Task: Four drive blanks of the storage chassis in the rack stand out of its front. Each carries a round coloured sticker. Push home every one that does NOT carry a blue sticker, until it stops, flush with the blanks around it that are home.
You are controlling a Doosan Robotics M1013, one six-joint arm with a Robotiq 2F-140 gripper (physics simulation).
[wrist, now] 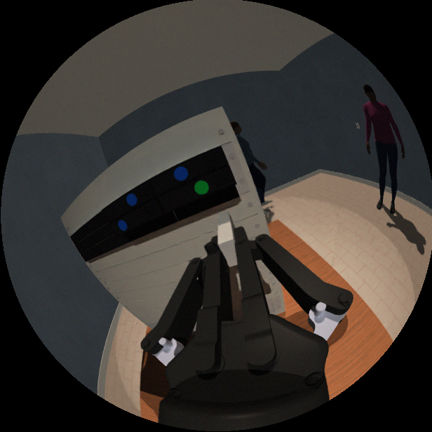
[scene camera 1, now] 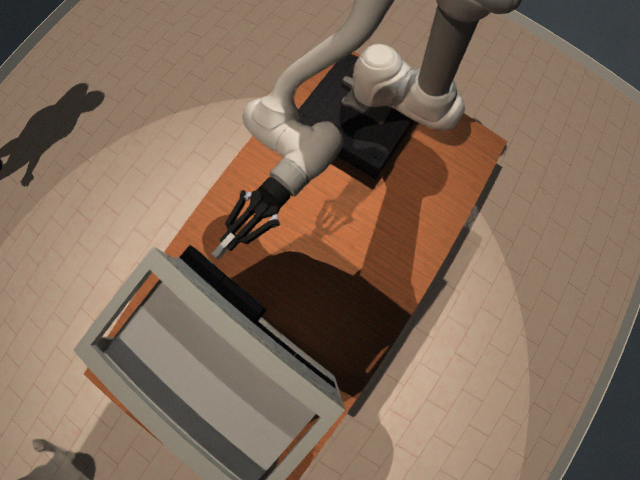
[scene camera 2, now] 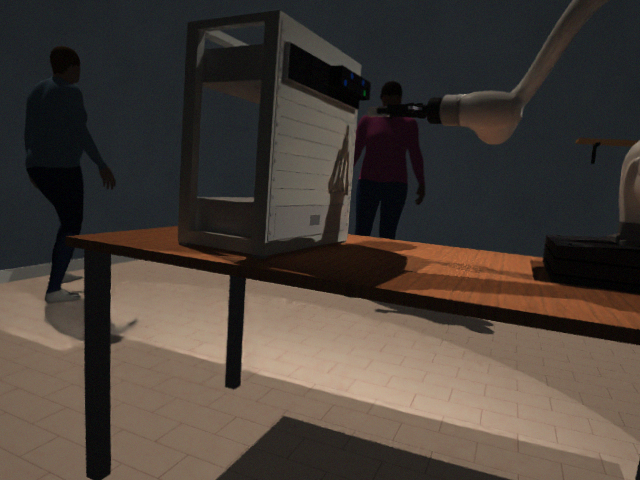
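The storage chassis is a black band in the upper part of the pale rack. A green sticker marks a lower protruding blank near the chassis's right end in the wrist view. A blue sticker is on the blank above it. Two more blue stickers, one upper and one lower, are farther left. My gripper is shut and empty, its pale tips apart from the chassis front, low of the green sticker.
Pale blank panels fill the rack front below the chassis. The rack stands on a wooden table, with the arm's black base at its other end. Two people stand beyond the table.
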